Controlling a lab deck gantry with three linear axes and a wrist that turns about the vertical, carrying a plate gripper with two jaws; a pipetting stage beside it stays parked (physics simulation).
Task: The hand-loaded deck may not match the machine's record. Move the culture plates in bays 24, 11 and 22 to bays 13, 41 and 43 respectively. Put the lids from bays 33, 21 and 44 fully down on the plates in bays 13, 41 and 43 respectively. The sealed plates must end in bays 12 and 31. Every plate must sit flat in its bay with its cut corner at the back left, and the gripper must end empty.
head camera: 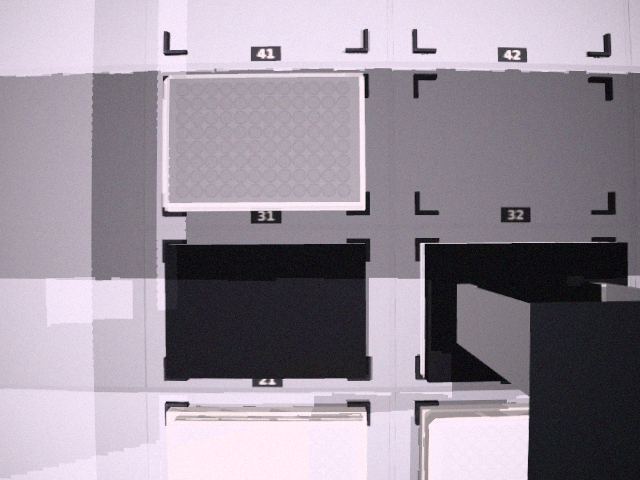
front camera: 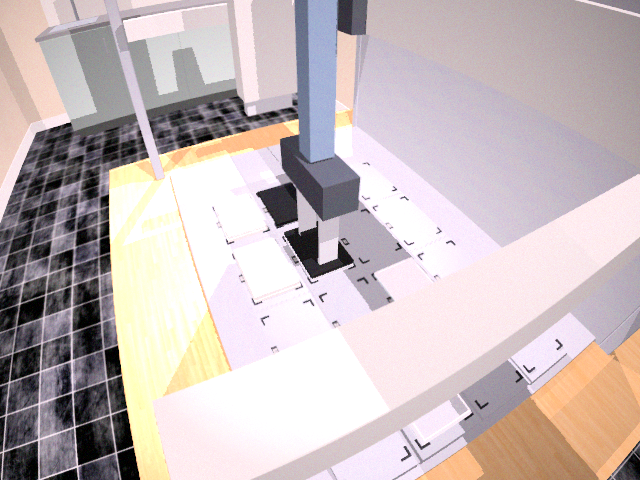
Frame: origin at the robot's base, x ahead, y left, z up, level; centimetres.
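Where they show: gripper, between the fingertips: [front camera: 317, 245]; robot's base, origin of its link: [front camera: 213, 207].
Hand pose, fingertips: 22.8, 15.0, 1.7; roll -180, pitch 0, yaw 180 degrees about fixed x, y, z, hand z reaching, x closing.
Things, the pixels of their centre, and the offset from my fingertips, as dx, dy, dz. "spot": a spot on its surface instead.
- black-topped plate, middle of its body: [head camera: 526, 310] [front camera: 317, 247] +0.0, +0.0, -0.4
- flat black piece, middle of its body: [head camera: 265, 310] [front camera: 284, 202] -16.4, +0.0, -1.2
- pale plate with round wells, middle of its body: [head camera: 264, 142] -16.4, +10.7, -0.9
- bay 11, a spot on its surface: [head camera: 266, 449] [front camera: 248, 210] spot: -16.3, -8.4, -0.2
- bay 12, a spot on its surface: [head camera: 478, 449] spot: -3.1, -8.6, -0.2
- pale flat piece, middle of its body: [front camera: 413, 290] +16.4, +10.7, -1.2
- Bay 32, a spot on its surface: [head camera: 515, 144] spot: +0.0, +10.8, -1.6
- pale tray, middle of its body: [front camera: 421, 391] +32.8, +0.0, +0.5
My gripper [front camera: 316, 249] is open and empty, its two white jaws hanging over the black-topped plate [front camera: 299, 246] [head camera: 516, 263] in bay 22. That plate shows a pale lower edge. A flat black piece [front camera: 276, 201] [head camera: 266, 310] lies in bay 21. A pale plate with round wells [head camera: 263, 142] sits in bay 31. Pale plates lie in bay 11 [front camera: 240, 217] [head camera: 266, 449] and bay 12 [front camera: 267, 268] [head camera: 478, 449]; the one in bay 12 shows a cut corner at the back left. A pale flat piece [front camera: 403, 279] lies around bay 33. In the head view the jaw tips are hidden by the gripper body.
Bay 32 [head camera: 515, 144] shows bare deck. Parts of bays 41 and 42 show at the top of the head view. A wide pale beam [front camera: 439, 330] crosses the front view and hides part of the deck. A pale tray [front camera: 442, 418] shows beyond the beam. A thin post [front camera: 136, 98] stands at the left.
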